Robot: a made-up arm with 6 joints. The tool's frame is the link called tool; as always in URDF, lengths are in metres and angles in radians. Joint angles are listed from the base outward. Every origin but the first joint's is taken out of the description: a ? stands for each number. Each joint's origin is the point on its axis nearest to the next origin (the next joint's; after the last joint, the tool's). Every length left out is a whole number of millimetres.
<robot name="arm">
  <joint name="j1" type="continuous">
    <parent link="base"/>
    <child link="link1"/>
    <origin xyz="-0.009 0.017 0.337"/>
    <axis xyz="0 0 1"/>
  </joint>
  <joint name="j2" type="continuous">
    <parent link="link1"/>
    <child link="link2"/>
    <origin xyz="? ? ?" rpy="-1.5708 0 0"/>
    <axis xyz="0 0 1"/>
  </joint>
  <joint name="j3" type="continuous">
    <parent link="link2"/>
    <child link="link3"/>
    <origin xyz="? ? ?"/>
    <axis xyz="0 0 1"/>
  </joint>
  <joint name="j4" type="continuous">
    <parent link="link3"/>
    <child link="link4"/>
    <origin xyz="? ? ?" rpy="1.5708 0 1.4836"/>
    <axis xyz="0 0 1"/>
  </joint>
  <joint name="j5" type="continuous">
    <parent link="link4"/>
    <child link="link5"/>
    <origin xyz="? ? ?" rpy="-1.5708 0 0"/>
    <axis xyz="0 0 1"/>
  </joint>
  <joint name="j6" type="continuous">
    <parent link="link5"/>
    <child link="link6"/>
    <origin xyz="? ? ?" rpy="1.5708 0 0"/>
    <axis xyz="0 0 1"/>
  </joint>
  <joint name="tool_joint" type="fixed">
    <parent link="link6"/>
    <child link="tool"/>
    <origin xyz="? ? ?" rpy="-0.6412 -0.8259 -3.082"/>
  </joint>
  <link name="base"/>
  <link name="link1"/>
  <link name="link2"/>
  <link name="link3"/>
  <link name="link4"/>
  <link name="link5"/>
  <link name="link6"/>
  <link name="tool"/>
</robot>
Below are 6 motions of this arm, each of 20 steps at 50 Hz.
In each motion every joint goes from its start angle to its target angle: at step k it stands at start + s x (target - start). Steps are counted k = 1, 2, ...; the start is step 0. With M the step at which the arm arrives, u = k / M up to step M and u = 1 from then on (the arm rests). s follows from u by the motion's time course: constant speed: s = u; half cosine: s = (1 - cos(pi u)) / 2; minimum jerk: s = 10 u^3 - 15 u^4 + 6 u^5.
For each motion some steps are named. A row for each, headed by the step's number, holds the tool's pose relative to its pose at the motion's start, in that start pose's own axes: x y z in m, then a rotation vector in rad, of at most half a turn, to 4 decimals.
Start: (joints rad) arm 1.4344 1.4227 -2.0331 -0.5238 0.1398 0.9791
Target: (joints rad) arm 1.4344 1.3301 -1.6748 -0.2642 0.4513 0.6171
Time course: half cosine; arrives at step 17
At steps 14, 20:
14: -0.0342 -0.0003 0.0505 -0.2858 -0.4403 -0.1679
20: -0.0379 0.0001 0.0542 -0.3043 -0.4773 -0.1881

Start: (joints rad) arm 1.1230 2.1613 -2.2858 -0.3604 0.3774 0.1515
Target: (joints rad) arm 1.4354 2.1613 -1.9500 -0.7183 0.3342 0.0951
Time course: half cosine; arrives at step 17
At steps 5, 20:
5: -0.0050 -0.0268 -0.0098 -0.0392 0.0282 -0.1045
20: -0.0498 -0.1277 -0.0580 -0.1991 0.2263 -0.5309

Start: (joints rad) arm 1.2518 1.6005 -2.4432 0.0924 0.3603 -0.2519
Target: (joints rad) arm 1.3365 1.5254 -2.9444 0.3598 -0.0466 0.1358
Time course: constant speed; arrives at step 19
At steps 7, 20:
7: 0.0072 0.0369 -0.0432 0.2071 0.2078 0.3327
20: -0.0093 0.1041 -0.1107 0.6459 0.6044 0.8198

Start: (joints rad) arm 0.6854 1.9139 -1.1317 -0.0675 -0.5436 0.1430
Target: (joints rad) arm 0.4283 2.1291 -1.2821 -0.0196 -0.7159 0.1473
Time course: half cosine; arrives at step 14
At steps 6, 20:
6: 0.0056 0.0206 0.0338 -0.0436 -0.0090 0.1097
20: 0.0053 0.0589 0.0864 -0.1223 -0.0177 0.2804

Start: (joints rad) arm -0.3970 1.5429 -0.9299 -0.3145 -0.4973 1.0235
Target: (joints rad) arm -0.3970 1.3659 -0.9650 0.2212 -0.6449 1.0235
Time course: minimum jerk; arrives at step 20
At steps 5, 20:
5: -0.0010 0.0020 -0.0054 0.0450 0.0255 0.0420
20: -0.0174 0.0168 -0.0457 0.4473 0.2429 0.3954

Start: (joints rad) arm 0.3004 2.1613 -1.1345 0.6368 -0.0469 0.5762
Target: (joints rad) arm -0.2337 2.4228 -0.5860 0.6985 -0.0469 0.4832
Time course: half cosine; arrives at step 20
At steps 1, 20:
1: 0.0008 0.0012 0.0007 -0.0020 -0.0029 0.0047
20: 0.0153 0.1865 0.0981 -0.1991 -0.6397 0.6703

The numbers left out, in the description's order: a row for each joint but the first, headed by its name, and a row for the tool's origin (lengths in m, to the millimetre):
j2: 0.017 0.051 0
j3: -0.213 -0.035 0
j4: 0.219 -0.054 0
j5: -0.013 -0.043 0
j6: 0.022 -0.007 0
tool: -0.021 0.021 0

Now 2 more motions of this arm.
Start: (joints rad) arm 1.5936 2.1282 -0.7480 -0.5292 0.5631 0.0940
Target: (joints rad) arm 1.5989 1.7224 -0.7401 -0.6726 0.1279 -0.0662
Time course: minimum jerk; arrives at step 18
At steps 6, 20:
6: -0.0184 0.0099 -0.0075 -0.0493 0.1379 0.0972
20: -0.0945 0.0340 -0.0275 -0.2991 0.6215 0.4735

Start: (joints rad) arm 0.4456 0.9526 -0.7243 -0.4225 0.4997 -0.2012
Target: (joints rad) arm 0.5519 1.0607 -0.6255 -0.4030 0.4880 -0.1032
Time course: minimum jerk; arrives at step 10
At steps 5, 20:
5: 0.0102 -0.0195 0.0014 0.0625 -0.0110 -0.0821
20: 0.0181 -0.0400 0.0018 0.1178 -0.0279 -0.1657

